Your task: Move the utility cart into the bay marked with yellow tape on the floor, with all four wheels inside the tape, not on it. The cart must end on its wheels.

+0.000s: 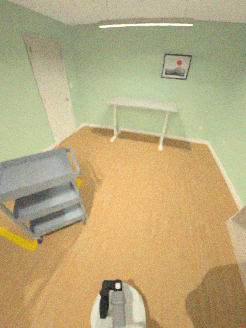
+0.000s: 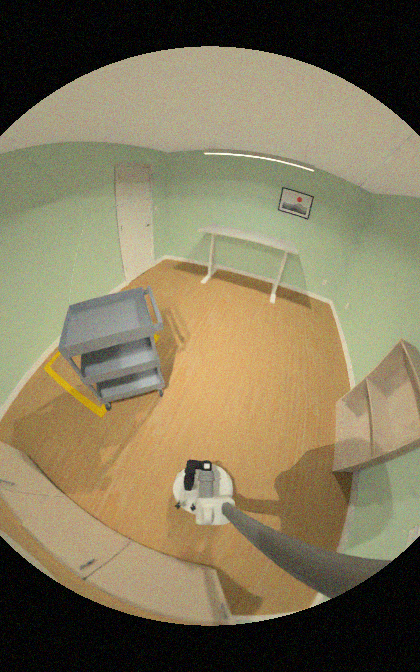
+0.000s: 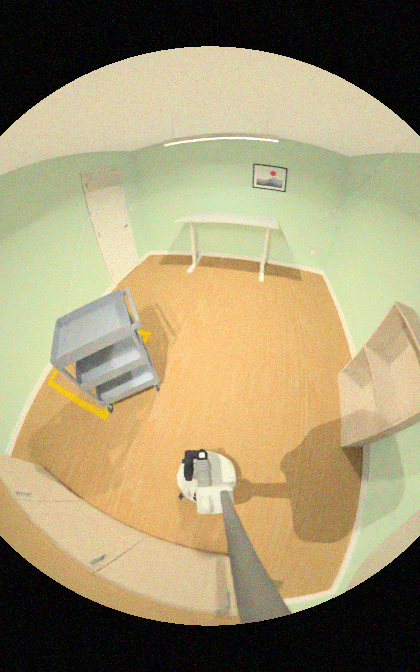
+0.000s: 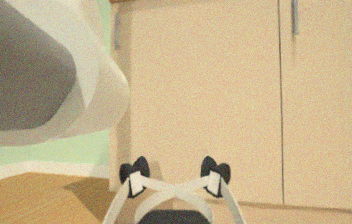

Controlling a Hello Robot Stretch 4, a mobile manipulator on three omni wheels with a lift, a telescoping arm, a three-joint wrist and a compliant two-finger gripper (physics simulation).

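Frame: origin at the robot's base, x back, y right, z up, level; metres.
Seen in the pictures: gripper, fingertip midpoint: [image 2: 184,510] [image 3: 187,500] [image 4: 175,169].
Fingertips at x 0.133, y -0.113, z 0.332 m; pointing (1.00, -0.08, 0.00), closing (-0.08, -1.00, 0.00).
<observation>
A point is followed by its place in that frame.
The grey three-shelf utility cart [image 1: 40,172] @(x -0.923, y -0.690, z 0.767 m) [image 2: 110,320] @(x -0.925, y -0.685, z 0.767 m) [image 3: 92,330] @(x -0.888, y -0.687, z 0.767 m) stands upright on its wheels at the left. It partly covers the yellow tape bay [image 1: 17,239] @(x -0.616, y -1.180, z -0.026 m) [image 2: 75,392] @(x -0.677, y -1.330, z -0.027 m) [image 3: 77,397] @(x -0.710, y -1.369, z -0.028 m). One near wheel [image 1: 40,240] @(x -0.595, y -0.865, z 0.023 m) [image 2: 108,406] @(x -0.592, y -0.860, z 0.035 m) [image 3: 110,408] @(x -0.595, y -0.864, z 0.024 m) is close beside the end of the near tape strip. The other near wheel [image 2: 161,393] @(x -0.798, y -0.387, z 0.035 m) [image 3: 157,387] @(x -0.802, y -0.390, z 0.044 m) stands on bare floor, to the right of the visible tape ends. The far wheels are hidden. My gripper [image 4: 175,169] @(x 0.133, y -0.113, z 0.332 m) is open and empty, facing cabinet doors, apart from the cart.
A white table [image 1: 142,104] @(x -2.813, y 0.582, z 0.923 m) [image 2: 250,239] @(x -2.661, y 0.532, z 0.918 m) [image 3: 230,219] @(x -2.765, y 0.590, z 0.923 m) stands at the far wall. An open shelf unit [image 2: 352,432] @(x -0.284, y 1.516, z 0.073 m) [image 3: 356,412] @(x -0.214, y 1.457, z 0.072 m) is at the right. Low cabinets [image 2: 165,575] @(x 0.597, y -0.204, z 0.421 m) [image 3: 175,565] @(x 0.595, y -0.210, z 0.418 m) [image 4: 205,100] @(x 0.581, y -0.252, z 0.455 m) line the near side. A door [image 1: 47,90] @(x -2.951, y -1.382, z 1.178 m) is at the far left.
</observation>
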